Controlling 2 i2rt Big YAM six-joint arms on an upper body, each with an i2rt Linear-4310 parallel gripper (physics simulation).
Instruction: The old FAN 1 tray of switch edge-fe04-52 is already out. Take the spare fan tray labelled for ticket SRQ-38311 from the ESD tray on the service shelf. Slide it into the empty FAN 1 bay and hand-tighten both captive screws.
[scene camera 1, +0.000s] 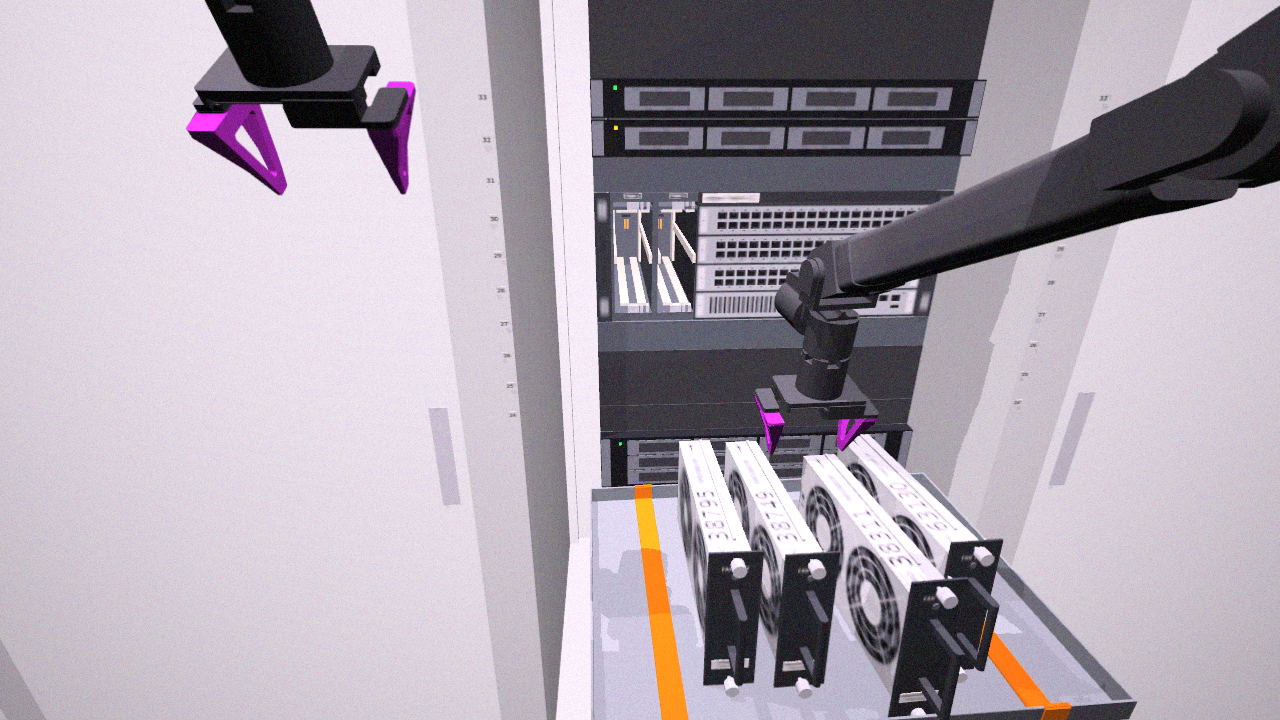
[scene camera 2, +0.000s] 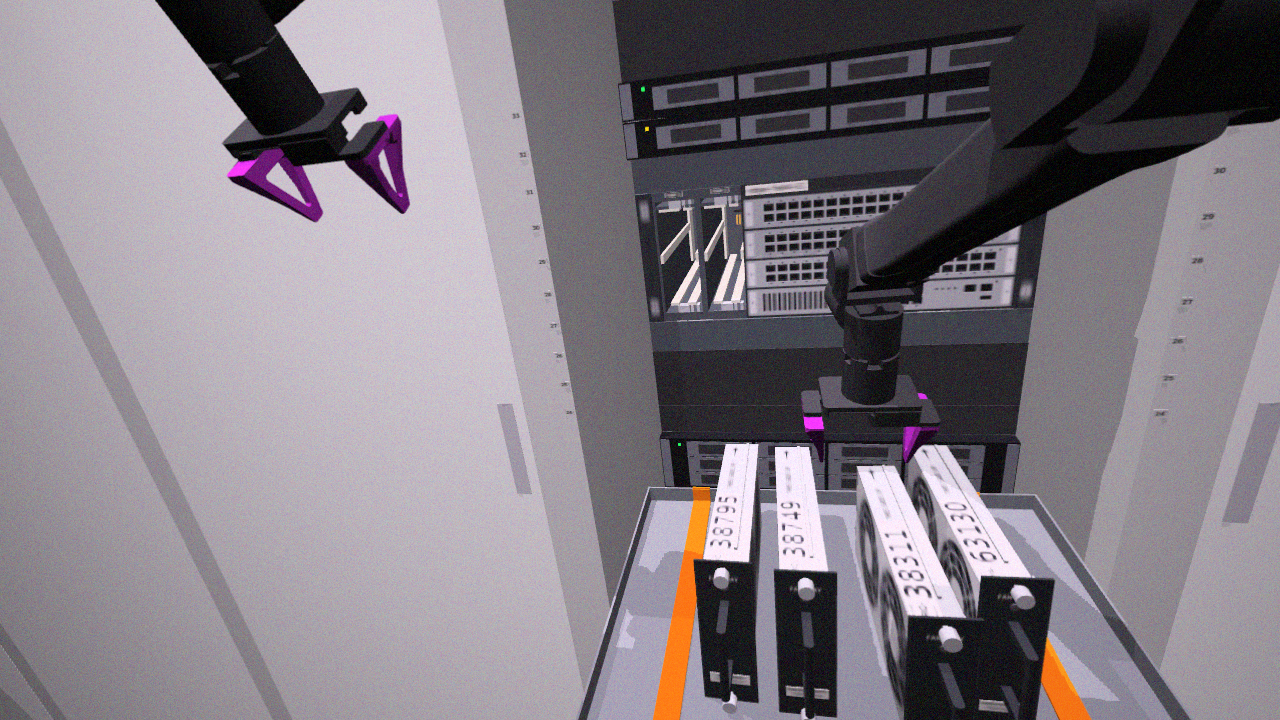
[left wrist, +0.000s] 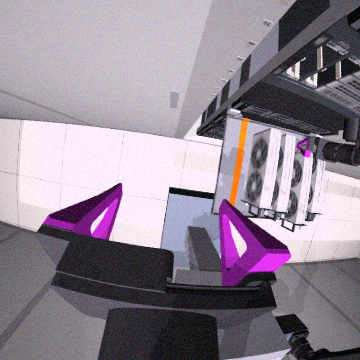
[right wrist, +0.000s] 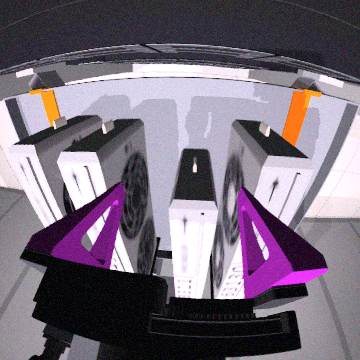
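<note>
The fan tray labelled 38311 (scene camera 1: 881, 528) (scene camera 2: 905, 546) (left wrist: 300, 185) (right wrist: 192, 225) stands upright in the grey ESD tray (scene camera 1: 617, 555) (scene camera 2: 662, 537), its black faceplate, handle and white upper screw (scene camera 1: 946, 597) (scene camera 2: 950, 637) facing the scene cameras. My right gripper (scene camera 1: 808, 447) (scene camera 2: 865, 452) (right wrist: 179, 189) is open and empty above the back ends of the fan trays, its fingers wide apart around the 38311 tray's line. My left gripper (scene camera 1: 342, 191) (scene camera 2: 360, 214) (left wrist: 172, 196) is open and empty, high at the left. Two open bays (scene camera 1: 629, 259) (scene camera 2: 684, 259) show at the switch's left; their labels are unreadable.
Fan trays 38795 (scene camera 1: 713, 510) (scene camera 2: 733, 510) and 38749 (scene camera 1: 778, 510) (scene camera 2: 798, 514) stand left of the 38311 tray. Fan tray 63130 (scene camera 1: 917, 501) (scene camera 2: 971, 528) stands close at its right. The switch's port cards (scene camera 1: 733, 277) (scene camera 2: 778, 268) lie right of the bays, partly behind my right arm.
</note>
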